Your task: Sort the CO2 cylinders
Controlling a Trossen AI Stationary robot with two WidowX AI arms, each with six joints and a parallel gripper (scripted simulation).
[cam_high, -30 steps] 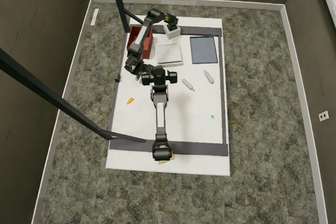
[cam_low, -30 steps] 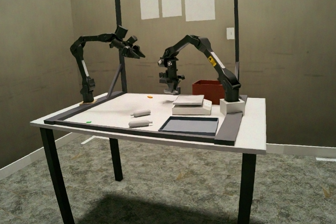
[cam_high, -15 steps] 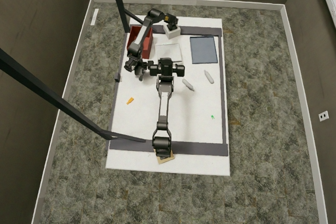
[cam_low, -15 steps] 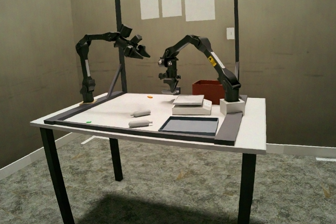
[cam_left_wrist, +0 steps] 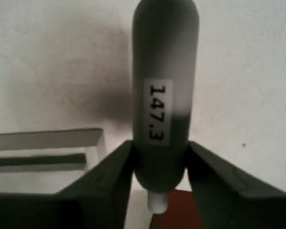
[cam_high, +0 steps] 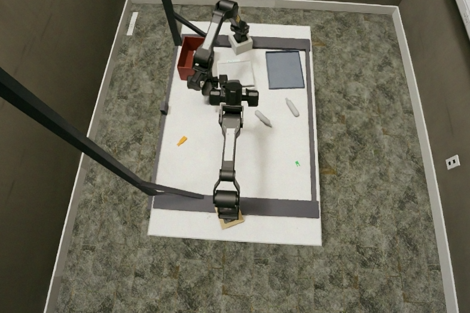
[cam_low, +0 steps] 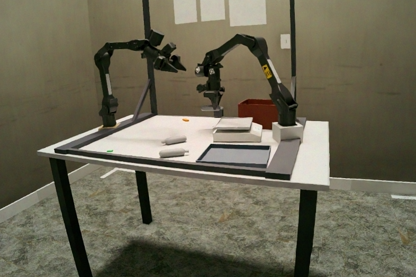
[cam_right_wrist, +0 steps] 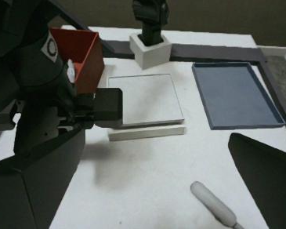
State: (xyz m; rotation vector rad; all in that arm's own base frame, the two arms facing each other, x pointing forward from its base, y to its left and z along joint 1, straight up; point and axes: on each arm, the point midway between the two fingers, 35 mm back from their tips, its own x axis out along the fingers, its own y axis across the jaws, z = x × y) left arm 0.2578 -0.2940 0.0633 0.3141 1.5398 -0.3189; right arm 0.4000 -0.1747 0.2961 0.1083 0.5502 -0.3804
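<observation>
The scale platform is 12 cm ahead of my left hand, 13 cm to the left of it and 8 cm below it. From my left hand the other things lie so: scale: 12 cm ahead, 14 cm to the left, 10 cm below; then red scrap bin: 9 cm behind, 21 cm to the left, 10 cm below; then orange piece: 12 cm behind, 24 cm to the right, 13 cm below.
</observation>
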